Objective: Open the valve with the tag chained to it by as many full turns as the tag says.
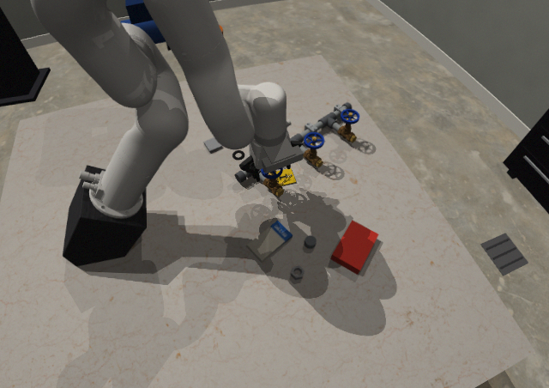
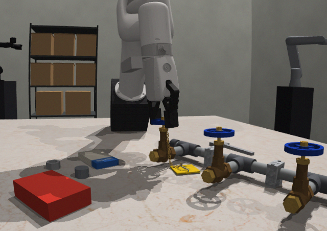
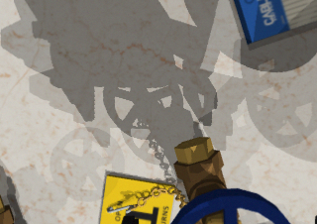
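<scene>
My hand is 6 cm short of the yellow tag, 5 cm to the right of it and 10 cm above it. The rest, counted from my hand: grey paddle: 13 cm behind, 23 cm to the left, 10 cm below; then blue-labelled grey pack: 3 cm behind, 16 cm to the right, 10 cm below; then grey nut: 2 cm ahead, 26 cm to the right, 10 cm below.
</scene>
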